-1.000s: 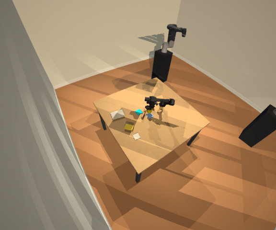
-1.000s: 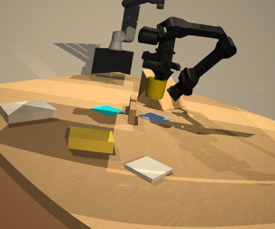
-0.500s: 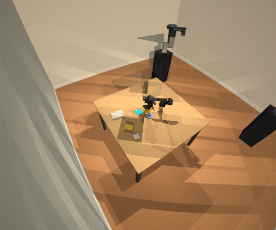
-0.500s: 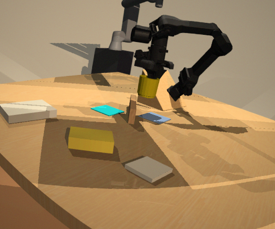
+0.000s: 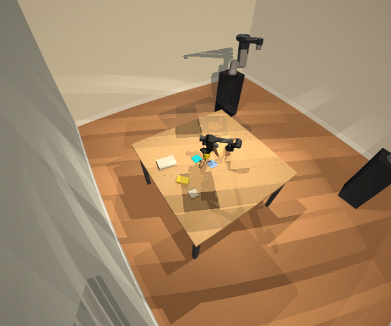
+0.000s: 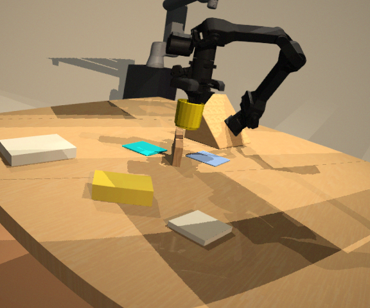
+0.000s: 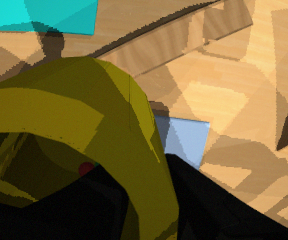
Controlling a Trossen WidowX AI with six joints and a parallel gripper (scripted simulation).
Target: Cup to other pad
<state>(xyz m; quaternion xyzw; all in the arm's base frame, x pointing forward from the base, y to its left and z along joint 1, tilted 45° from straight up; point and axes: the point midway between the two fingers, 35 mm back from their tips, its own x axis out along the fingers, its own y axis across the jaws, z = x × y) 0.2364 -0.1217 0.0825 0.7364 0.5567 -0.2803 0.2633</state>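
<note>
Now: the cyan pad 8 cm ahead of my gripper tip, 9 cm to the right of it and 11 cm below it. From my gripper tip the other things lie so: yellow block 36 cm ahead, 4 cm to the left, 9 cm below; yellow cup 2 cm ahead; wooden slat 4 cm ahead, 2 cm to the right, 9 cm below.
</note>
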